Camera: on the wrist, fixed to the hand. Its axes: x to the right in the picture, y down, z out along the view.
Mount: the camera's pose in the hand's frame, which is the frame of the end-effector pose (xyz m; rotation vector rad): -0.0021 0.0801 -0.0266 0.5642 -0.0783 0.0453
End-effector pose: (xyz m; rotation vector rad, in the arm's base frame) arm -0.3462 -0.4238 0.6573 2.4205 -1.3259 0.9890
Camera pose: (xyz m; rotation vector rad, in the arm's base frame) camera -0.4239 -0.4557 0.6656 -2.3517 1.0343 -1.1981
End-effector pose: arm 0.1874 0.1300 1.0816 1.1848 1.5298 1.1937
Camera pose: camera 0.1763 0.1310 1.1653 1.6121 1.8495 0.7444
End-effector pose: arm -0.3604 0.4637 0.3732 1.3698 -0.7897 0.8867
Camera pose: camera -0.4330 0.4897 0.4074 1.8925 -0.6539 1.1506
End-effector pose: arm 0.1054 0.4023 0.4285 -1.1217 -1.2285 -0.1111
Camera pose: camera 0.1716 0.4220 0.3800 -0.6630 -1.2001 0.3016
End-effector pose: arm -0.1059 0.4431 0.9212 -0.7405 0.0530 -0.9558
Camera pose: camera -0.0588 0.4584 0.8529 -0.2525 -0.2592 -0.8414
